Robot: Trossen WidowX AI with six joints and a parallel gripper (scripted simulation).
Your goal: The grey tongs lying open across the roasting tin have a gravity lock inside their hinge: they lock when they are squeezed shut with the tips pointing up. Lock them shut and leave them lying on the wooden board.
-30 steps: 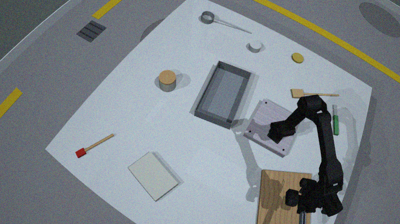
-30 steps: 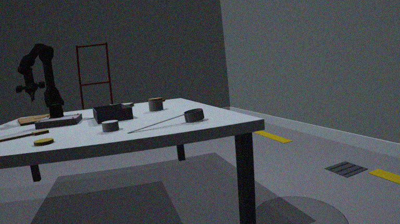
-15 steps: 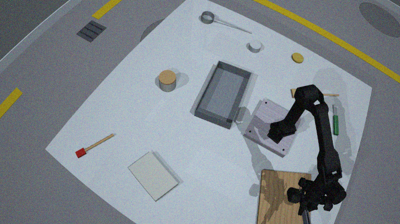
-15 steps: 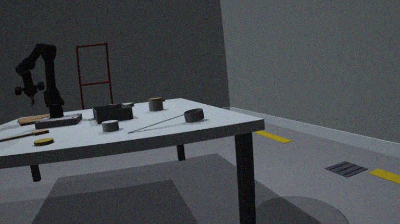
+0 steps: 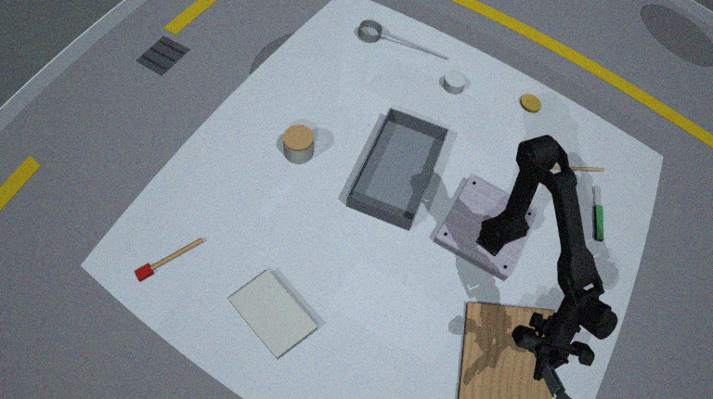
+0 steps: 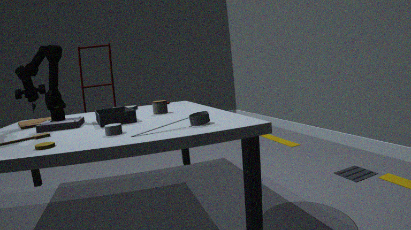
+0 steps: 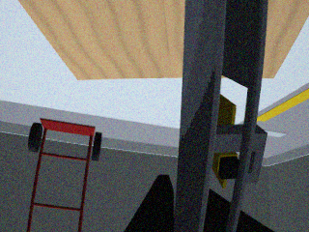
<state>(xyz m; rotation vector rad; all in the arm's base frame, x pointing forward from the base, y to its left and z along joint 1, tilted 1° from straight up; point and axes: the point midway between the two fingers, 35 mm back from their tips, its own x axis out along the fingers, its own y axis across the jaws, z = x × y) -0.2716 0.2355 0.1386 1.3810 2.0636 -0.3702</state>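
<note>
Right now my gripper tip is 5 cm to the left of the yellow slider and 2 cm short of it. Also, from my gripper tip: pale slab (54 cm ahead, 24 cm to the left, 14 cm below); green-handled tool (59 cm to the right, 14 cm below, 8 cm ahead); wooden board (14 cm below, 3 cm ahead, 2 cm to the right).
</note>
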